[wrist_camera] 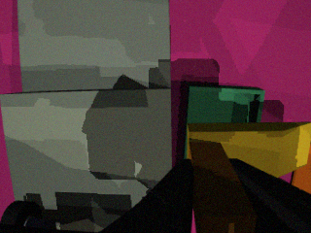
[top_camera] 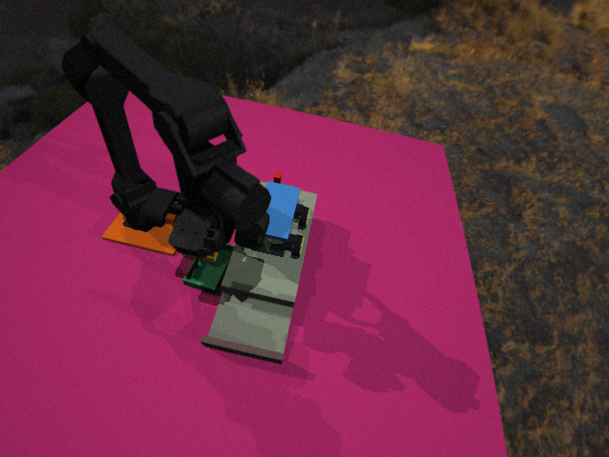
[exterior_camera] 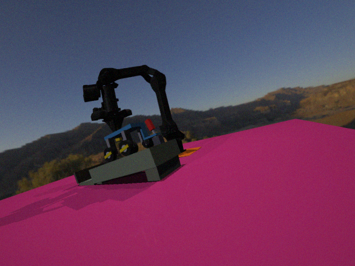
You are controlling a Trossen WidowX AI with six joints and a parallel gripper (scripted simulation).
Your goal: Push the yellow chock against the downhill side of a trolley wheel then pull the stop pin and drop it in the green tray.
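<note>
The stop pin lies 22 cm to the left of my gripper tip, 6 cm ahead of it and 3 cm below it. From my gripper tip the other things lie so: blue trolley 13 cm to the left, 8 cm ahead, 4 cm below; then green tray 16 cm below, 5 cm to the left, 4 cm behind; then chock 2 cm behind, 1 cm below.
</note>
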